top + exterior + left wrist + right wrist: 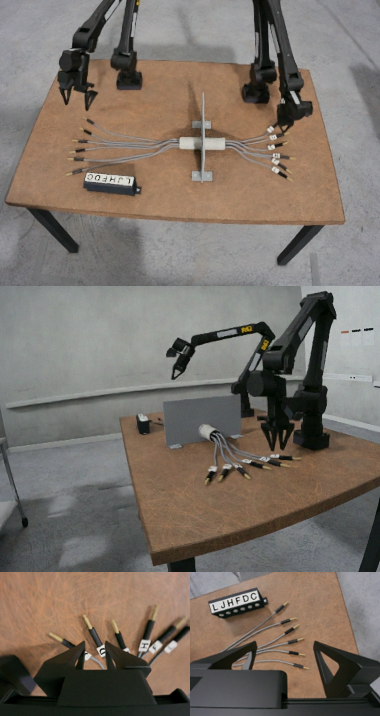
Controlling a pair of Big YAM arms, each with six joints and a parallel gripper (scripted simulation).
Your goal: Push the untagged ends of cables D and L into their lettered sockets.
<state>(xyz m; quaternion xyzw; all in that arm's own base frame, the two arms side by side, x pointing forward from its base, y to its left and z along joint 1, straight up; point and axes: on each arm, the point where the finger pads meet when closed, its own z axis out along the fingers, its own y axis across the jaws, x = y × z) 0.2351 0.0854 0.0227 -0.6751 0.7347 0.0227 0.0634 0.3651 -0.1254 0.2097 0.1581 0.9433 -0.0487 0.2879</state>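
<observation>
My left gripper is now 21 cm short of the tagged cable end, 1 cm to the right of it and 4 cm above it.
</observation>
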